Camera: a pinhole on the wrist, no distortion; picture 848 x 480 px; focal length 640.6 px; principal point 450.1 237.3 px. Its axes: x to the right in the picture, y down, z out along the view. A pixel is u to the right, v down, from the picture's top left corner.
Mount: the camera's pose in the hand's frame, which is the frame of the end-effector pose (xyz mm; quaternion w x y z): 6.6 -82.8 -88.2 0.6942 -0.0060 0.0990 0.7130
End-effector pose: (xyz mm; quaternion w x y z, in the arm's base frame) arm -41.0 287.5 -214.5 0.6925 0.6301 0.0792 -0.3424
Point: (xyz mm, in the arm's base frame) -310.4 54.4 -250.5
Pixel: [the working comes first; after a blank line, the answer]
In the camera's frame: -145.9 154.4 349.0

outside the picture
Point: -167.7 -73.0 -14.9
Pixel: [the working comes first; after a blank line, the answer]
In the camera's frame: 111.1 138.0 509.6

590 411
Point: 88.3 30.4 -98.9
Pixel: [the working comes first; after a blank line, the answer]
In the camera's frame: 206.6 -86.9 356.0

822 81
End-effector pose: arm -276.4 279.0 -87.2 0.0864 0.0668 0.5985 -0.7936
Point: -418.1 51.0 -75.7
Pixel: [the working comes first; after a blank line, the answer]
In the camera's frame: 50.8 -101.5 338.5

546 45
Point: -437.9 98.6 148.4
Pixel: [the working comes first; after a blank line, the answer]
In the camera's frame: -175.2 -65.5 316.1

95 105
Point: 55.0 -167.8 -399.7
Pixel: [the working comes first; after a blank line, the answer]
In the camera's frame: 507.3 284.7 476.8

outside the picture
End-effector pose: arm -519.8 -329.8 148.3 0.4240 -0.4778 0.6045 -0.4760
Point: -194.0 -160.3 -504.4
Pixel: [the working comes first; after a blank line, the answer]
In the camera's frame: 608.2 248.0 563.7

outside the picture
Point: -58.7 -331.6 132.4
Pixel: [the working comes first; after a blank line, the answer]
In the camera's frame: -57.5 159.0 518.2

379 434
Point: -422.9 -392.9 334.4
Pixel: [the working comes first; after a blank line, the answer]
In the camera's frame: -144.9 -3.5 139.9

outside the picture
